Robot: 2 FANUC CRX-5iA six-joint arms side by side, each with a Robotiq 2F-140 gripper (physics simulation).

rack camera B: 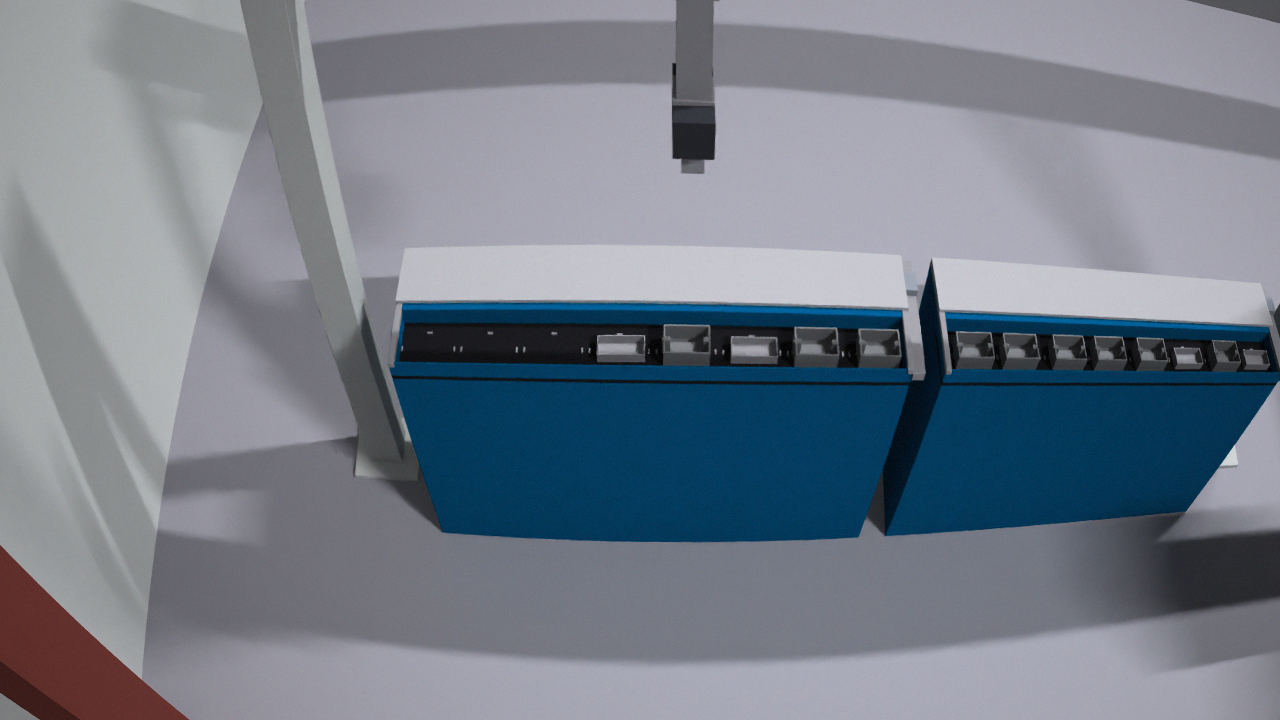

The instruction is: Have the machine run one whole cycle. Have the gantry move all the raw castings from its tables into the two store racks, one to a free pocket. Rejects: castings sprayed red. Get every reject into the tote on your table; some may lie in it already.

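Observation:
The left store rack [644,456] is blue with a white top cover. Several grey castings stand in its dark slot, among them a low one [620,348], a taller box-shaped one [686,344] and one at the right end [878,347]. Bare pockets show at the slot's left end. The right store rack [1056,456] holds a row of grey castings, from one at its left end [973,350] to a low one at its right end [1254,360]. No red casting shows. The tote and my left and right grippers do not show in this view.
The gantry's vertical arm [694,49] hangs behind the left rack, with a dark block [693,132] and a small grey piece at its lower end. A pale post [313,205] stands left of the racks. A red beam [62,640] crosses the lower left corner.

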